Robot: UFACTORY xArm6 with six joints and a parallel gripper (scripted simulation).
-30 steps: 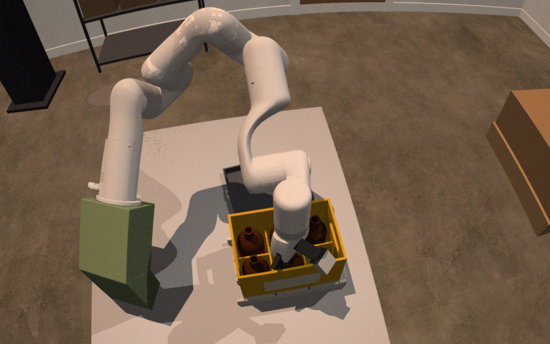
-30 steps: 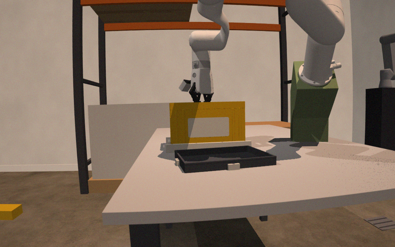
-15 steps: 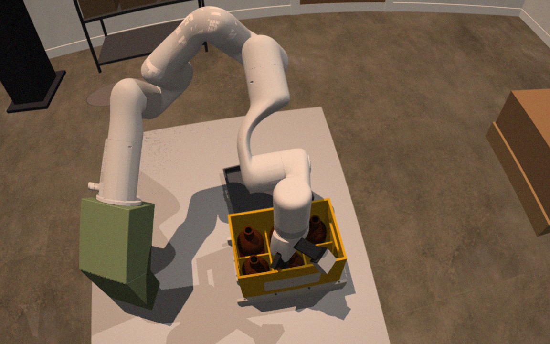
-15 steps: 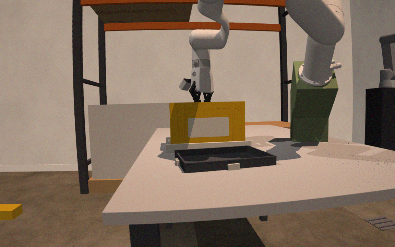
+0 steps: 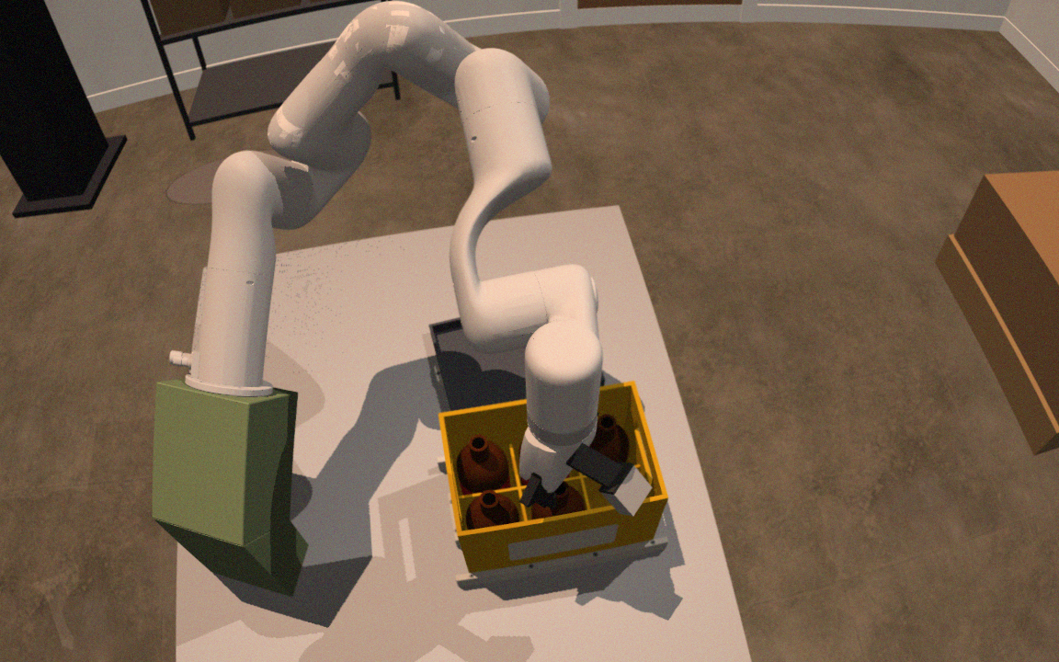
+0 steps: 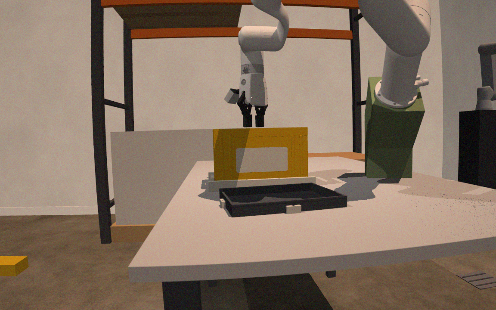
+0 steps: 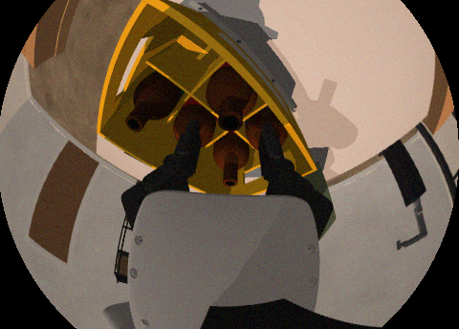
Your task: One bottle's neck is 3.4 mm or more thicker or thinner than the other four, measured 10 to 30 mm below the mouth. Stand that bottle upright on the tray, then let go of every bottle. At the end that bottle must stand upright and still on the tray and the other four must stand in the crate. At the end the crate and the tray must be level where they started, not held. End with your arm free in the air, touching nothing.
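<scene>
Right now the glass bottle is 11 cm below my hand, 9 cm to the left of it and 2 cm behind it. Also, from my hand: yellow crate 11 cm below, 4 cm to the left, 1 cm behind; dark tray 32 cm to the left, 18 cm below, 6 cm behind.
</scene>
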